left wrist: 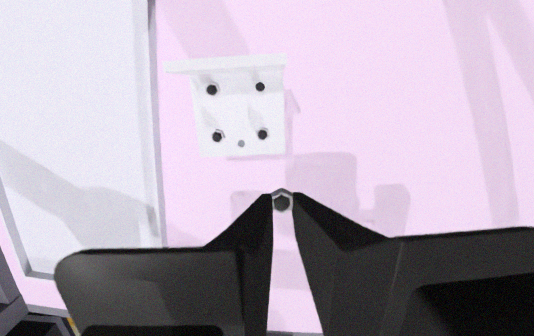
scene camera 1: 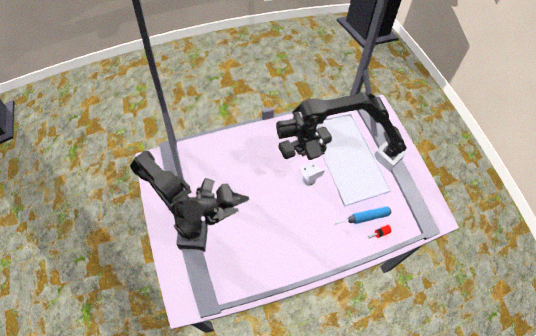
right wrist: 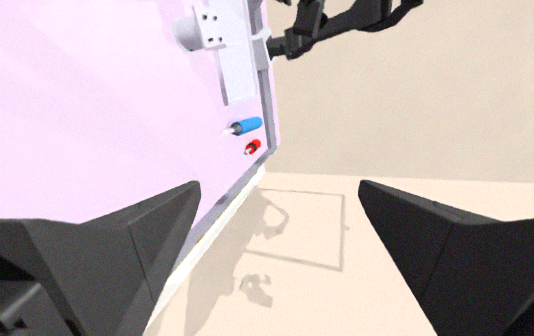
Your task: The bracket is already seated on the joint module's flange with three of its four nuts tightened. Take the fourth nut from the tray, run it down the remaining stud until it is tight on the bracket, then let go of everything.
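Frame: origin at the left arm's base, x ahead, y left, z up, level; metres.
Seen in the pictures: left gripper, between the fingertips: [left wrist: 281,202] [scene camera 1: 303,155]; right gripper, between the fingertips: [scene camera 1: 243,204] [right wrist: 279,187]; left arm's base, origin of its link: [scene camera 1: 391,151] [right wrist: 270,48]; right arm's base, origin of its link: [scene camera 1: 191,232].
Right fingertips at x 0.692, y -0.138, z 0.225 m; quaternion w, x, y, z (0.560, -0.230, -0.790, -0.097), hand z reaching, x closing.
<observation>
Offsets run from my right fingertips to a thing's top centre. "spot": to the spot under its first point.
The white bracket [scene camera 1: 312,170] [left wrist: 239,112] [right wrist: 213,31] sits on the joint module [scene camera 1: 309,181] [right wrist: 186,34], which stands on the table. In the left wrist view, nuts ring three of its four studs; the stud at the far right corner @(spot: 0.324 m back, 0.007 m right, 0.207 m down) [left wrist: 260,86] shows no nut around it. My left gripper [left wrist: 281,202] is shut on a grey hex nut @(0.328 m back, 0.057 m right, 0.123 m down) [left wrist: 281,201], held at its fingertips. In that view the nut appears below and right of the bracket, apart from it. My right gripper [scene camera 1: 242,205] [right wrist: 279,187] is open and empty, well to the left of the bracket in the scene view.
A shallow white tray @(0.554 m back, 0.014 m left, 0.265 m down) [scene camera 1: 355,167] [left wrist: 75,115] [right wrist: 240,75] lies right of the bracket in the scene view. A blue-handled driver @(spot: 0.407 m back, 0.270 m left, 0.242 m down) [scene camera 1: 372,215] [right wrist: 250,125] and a short red tool @(0.384 m back, 0.337 m left, 0.247 m down) [scene camera 1: 384,231] [right wrist: 255,145] lie nearer the front edge. A white box @(0.691 m back, 0.140 m left, 0.225 m down) [scene camera 1: 387,159] is by the left arm's base.
</observation>
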